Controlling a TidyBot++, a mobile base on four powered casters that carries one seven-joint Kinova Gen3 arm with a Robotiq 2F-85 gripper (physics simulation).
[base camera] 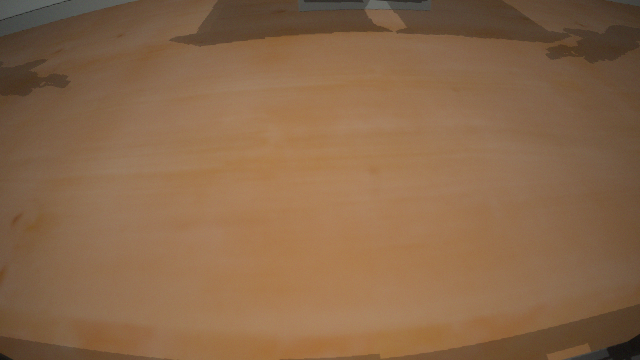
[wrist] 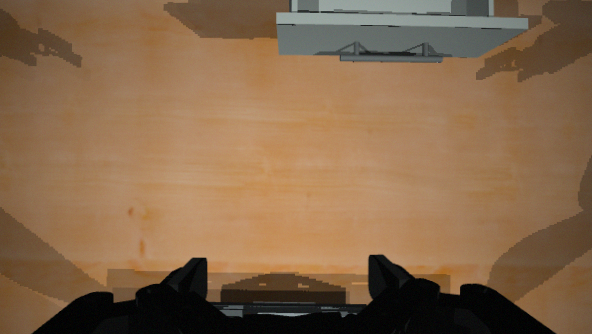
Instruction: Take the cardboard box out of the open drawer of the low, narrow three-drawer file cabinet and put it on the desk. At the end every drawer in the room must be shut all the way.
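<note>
The open drawer (wrist: 400, 37) of the file cabinet shows at the top of the wrist view, right of centre, with its grey front panel, bar handle and a strip of its pale inside. The lower edge of the file cabinet (base camera: 345, 6) shows at the top of the base camera view. The cardboard box and the desk do not show in either view. My gripper (wrist: 288, 274) is open and empty, pointing down over the floor, on the near side of the drawer front and a little to its left.
Wooden floor (base camera: 320, 175) (wrist: 280, 150) lies in front of the cabinet, with shadows of the cabinet and the arm on it. A grey baseboard (base camera: 60, 19) runs along the wall at the upper left of the base camera view.
</note>
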